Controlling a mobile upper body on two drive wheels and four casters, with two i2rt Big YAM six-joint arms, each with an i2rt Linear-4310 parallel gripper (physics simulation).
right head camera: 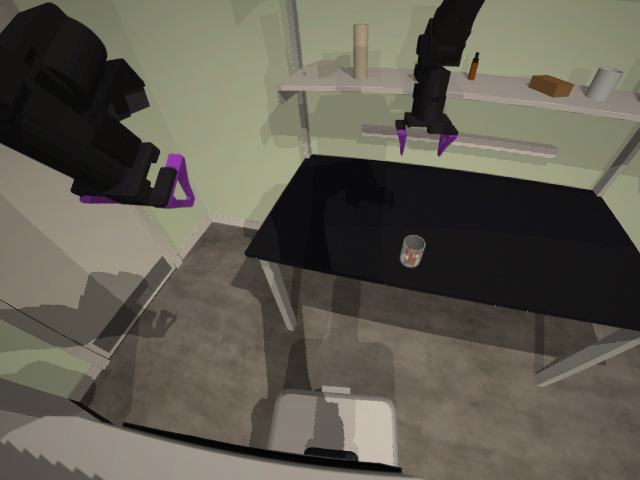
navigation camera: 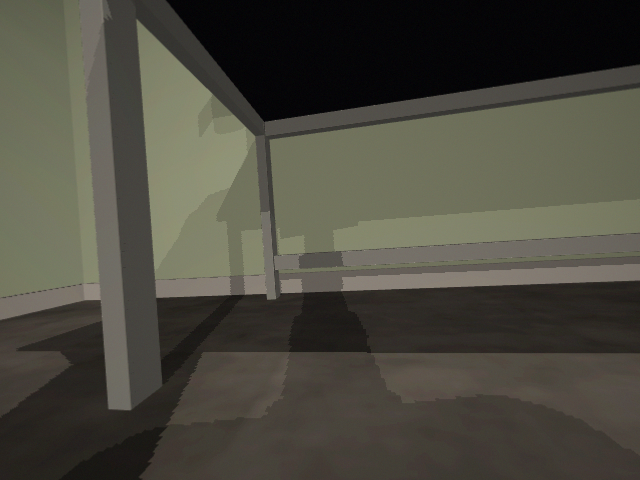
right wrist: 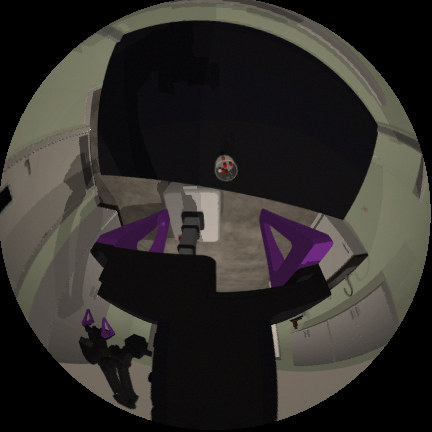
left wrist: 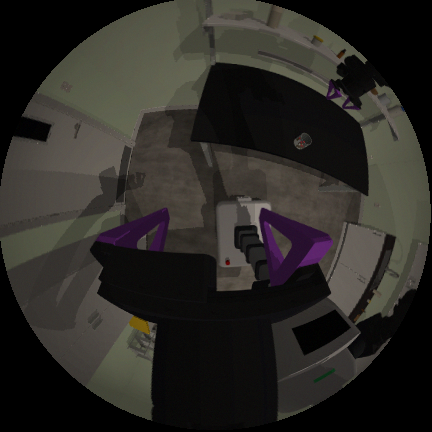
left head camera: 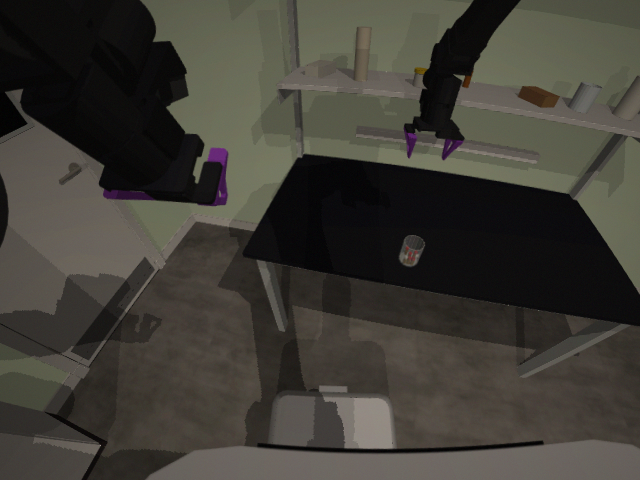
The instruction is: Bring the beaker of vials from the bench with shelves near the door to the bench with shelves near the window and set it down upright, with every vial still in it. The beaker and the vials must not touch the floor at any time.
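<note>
A clear glass beaker with several red-capped vials inside stands upright on the black bench top, near its front edge. My right gripper is open and empty, high above the bench and beyond the beaker in the head views; it also shows in the left wrist view. My left gripper is open and empty, in the air left of the bench, over the floor; it also shows in the right wrist view.
A wall shelf above the bench holds a tan cylinder, a brown box and other items. A bench leg stands at front left. A door is at the left. My white base is before the bench.
</note>
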